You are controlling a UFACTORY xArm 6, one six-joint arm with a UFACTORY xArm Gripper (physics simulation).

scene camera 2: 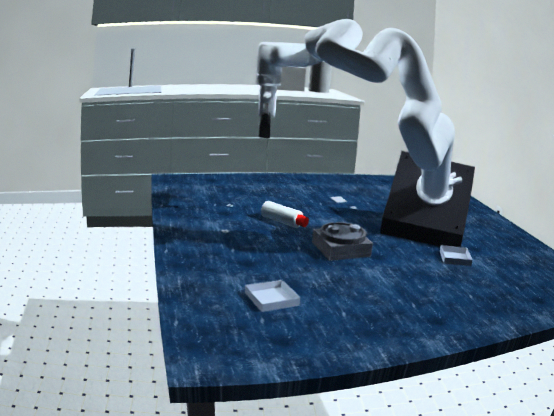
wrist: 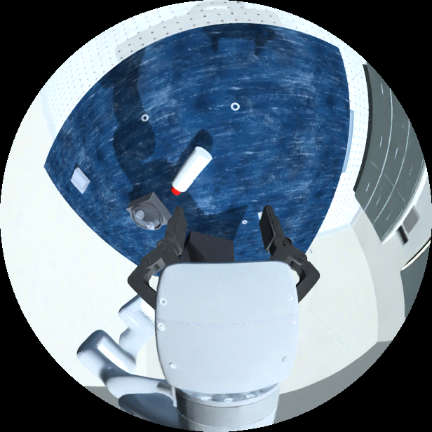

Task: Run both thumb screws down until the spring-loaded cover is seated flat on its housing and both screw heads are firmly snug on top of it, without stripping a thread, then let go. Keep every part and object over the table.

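Places are measured from the arm's base along level axes (x ahead, y left, z up), in centimetres.
Where they show: gripper, fingertip midpoint: (scene camera 2: 264, 134); arm's base at its link origin: (scene camera 2: 434, 188).
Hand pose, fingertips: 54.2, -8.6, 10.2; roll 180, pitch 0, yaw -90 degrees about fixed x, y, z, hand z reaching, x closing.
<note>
Things, the pixels of their top centre, and the offset from my fingertips, as dx, dy, dz. "spot": a spot on its surface instead.
- dark square housing at its top centre: (scene camera 2: 343, 230) -22.8, +25.9, -19.2
- round dark cover at a spot on its surface: (scene camera 2: 345, 239) spot: -22.4, +32.1, -19.3
- left screw head at a spot on its surface: (scene camera 2: 333, 228) spot: -19.6, +27.6, -18.1
- right screw head at a spot on its surface: (scene camera 2: 354, 228) spot: -25.6, +26.4, -18.3
- white bottle at its top centre: (scene camera 2: 286, 207) -7.8, +8.4, -19.8
- red cap at its top centre: (scene camera 2: 302, 216) -12.6, +12.3, -20.8
- white tray at its top centre: (scene camera 2: 272, 291) -3.8, +55.8, -22.8
- smaller tray at its top centre: (scene camera 2: 456, 252) -57.2, +29.8, -22.8
A dark square housing (scene camera 2: 343, 250) (wrist: 159, 203) stands on the blue table, with a round dark cover (scene camera 2: 345, 239) on top. Two light grey screw heads stand on the cover, a left screw head (scene camera 2: 333, 228) and a right screw head (scene camera 2: 354, 228); in the wrist view they show as two small knobs close together. How far each screw is down, and whether the cover is flat, is too small to tell. My gripper (scene camera 2: 265, 136) (wrist: 223, 214) is open and empty, high above the table and well away from the housing.
A white bottle (scene camera 2: 281, 213) (wrist: 193, 168) with a red cap (scene camera 2: 302, 220) (wrist: 176, 191) lies beside the housing. A white tray (scene camera 2: 272, 296) (wrist: 80, 180) stands towards the front, and a smaller tray (scene camera 2: 456, 255) near the black robot base (scene camera 2: 425, 220). Small white rings (wrist: 235, 106) (wrist: 145, 118) lie on the table.
</note>
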